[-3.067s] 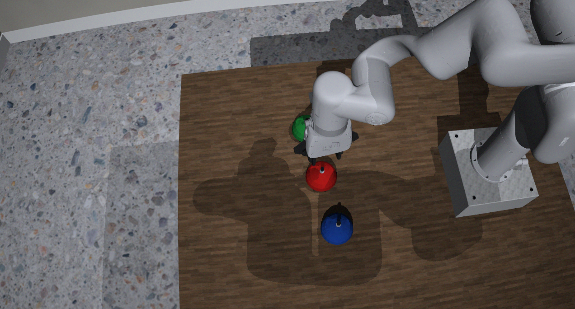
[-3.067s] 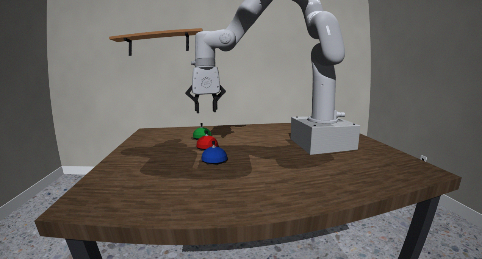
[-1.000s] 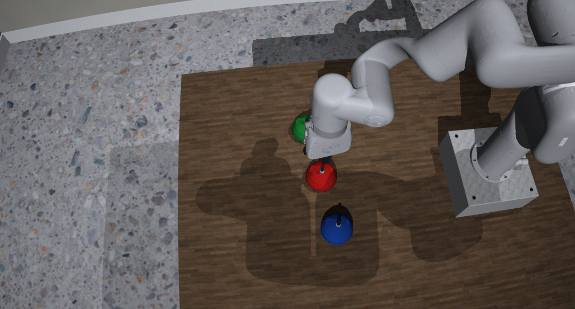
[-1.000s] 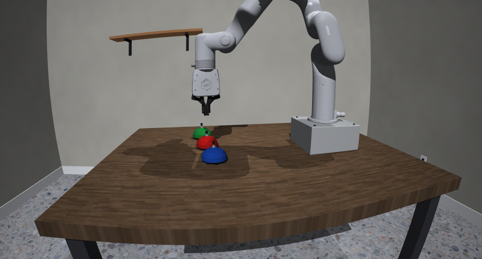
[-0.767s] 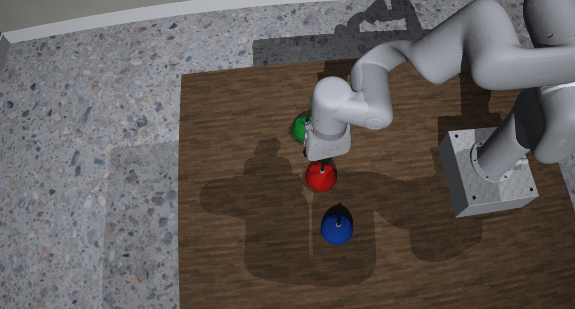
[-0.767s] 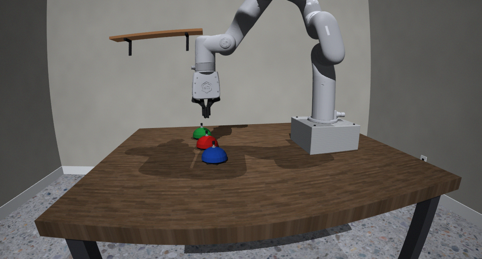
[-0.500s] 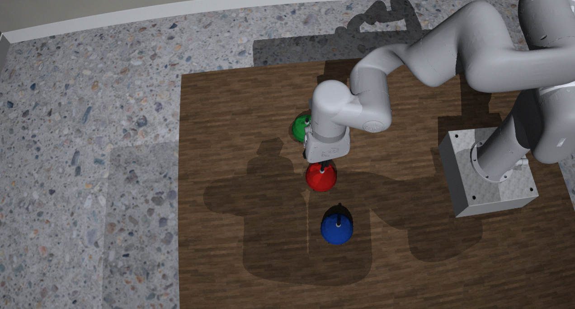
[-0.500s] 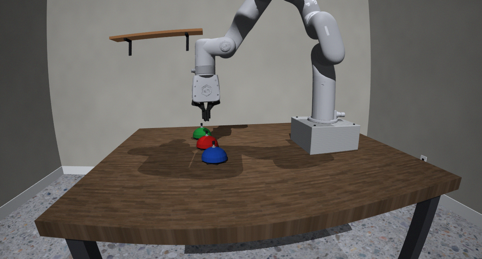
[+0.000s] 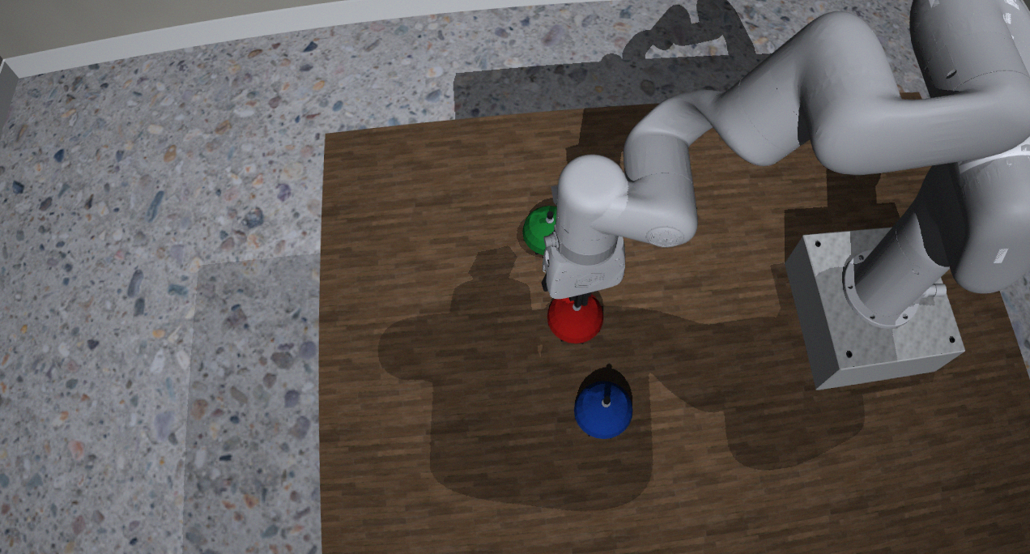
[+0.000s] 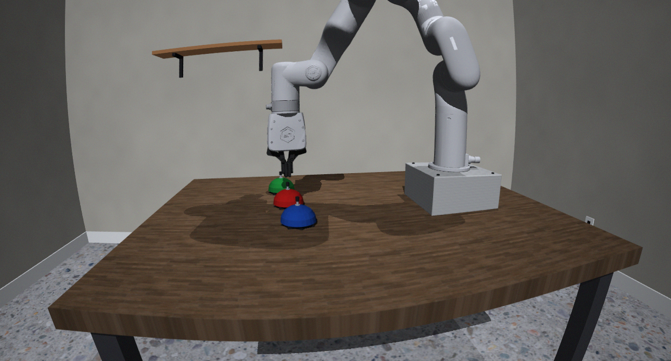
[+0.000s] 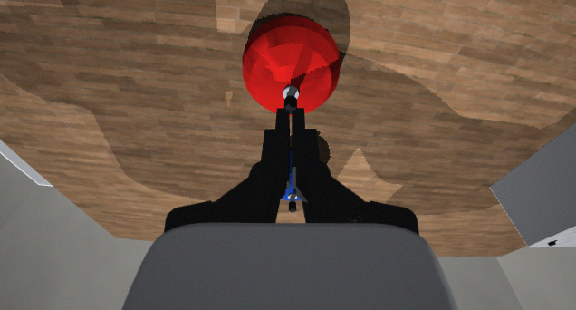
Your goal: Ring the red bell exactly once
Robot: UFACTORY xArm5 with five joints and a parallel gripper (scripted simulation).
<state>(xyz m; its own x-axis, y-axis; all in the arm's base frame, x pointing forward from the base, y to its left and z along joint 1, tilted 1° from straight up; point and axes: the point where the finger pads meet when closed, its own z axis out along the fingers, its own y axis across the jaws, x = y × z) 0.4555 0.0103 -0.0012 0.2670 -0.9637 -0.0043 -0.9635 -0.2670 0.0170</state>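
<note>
Right now my hand is 60 mm above the red bell. Round my hand: blue bell: 140 mm to the left, 60 mm below, 40 mm behind; green bell: 140 mm to the right, 60 mm below, 40 mm ahead.
</note>
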